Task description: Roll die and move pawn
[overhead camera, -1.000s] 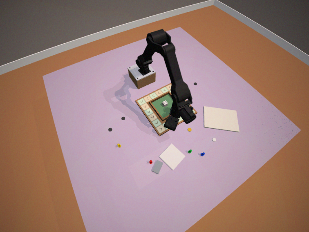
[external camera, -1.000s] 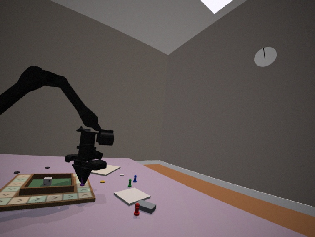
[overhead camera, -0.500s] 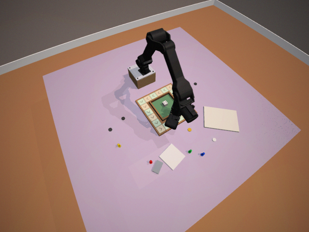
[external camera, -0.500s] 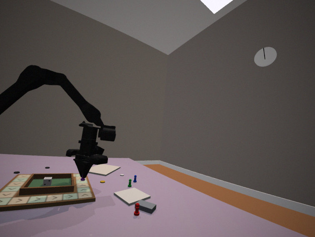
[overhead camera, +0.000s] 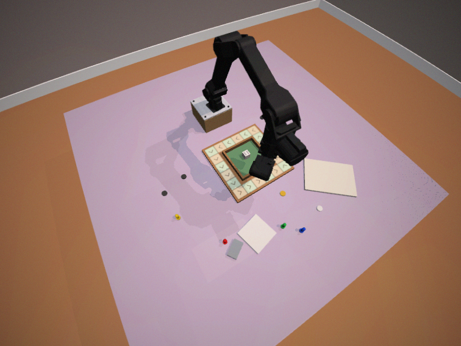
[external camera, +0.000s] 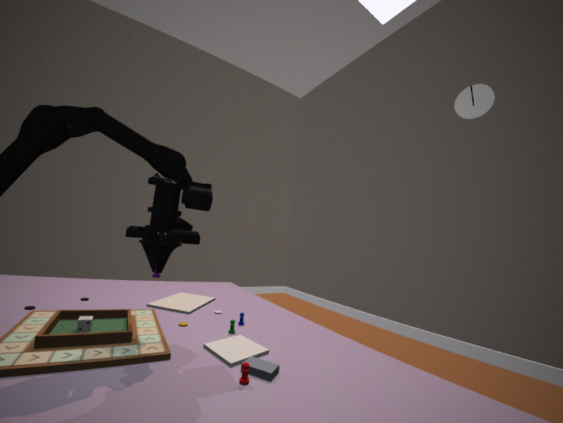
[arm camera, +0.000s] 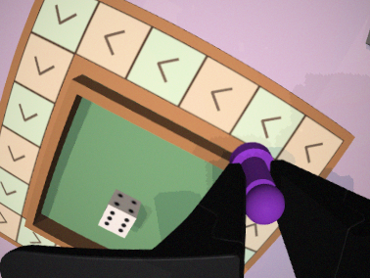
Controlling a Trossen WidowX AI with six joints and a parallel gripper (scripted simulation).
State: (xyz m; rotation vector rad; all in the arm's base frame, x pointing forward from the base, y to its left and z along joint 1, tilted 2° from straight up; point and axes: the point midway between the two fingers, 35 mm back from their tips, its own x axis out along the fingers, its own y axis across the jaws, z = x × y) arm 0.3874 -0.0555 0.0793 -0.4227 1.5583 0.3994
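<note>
Right now the white die is 13 cm behind my gripper tip, 3 cm to the left of it and 12 cm below it. Round my gripper tip: green dice tray 12 cm behind, 3 cm to the left, 14 cm below; then purple pawn 1 cm above; then yellow disc 9 cm ahead, 5 cm to the left, 14 cm below.
</note>
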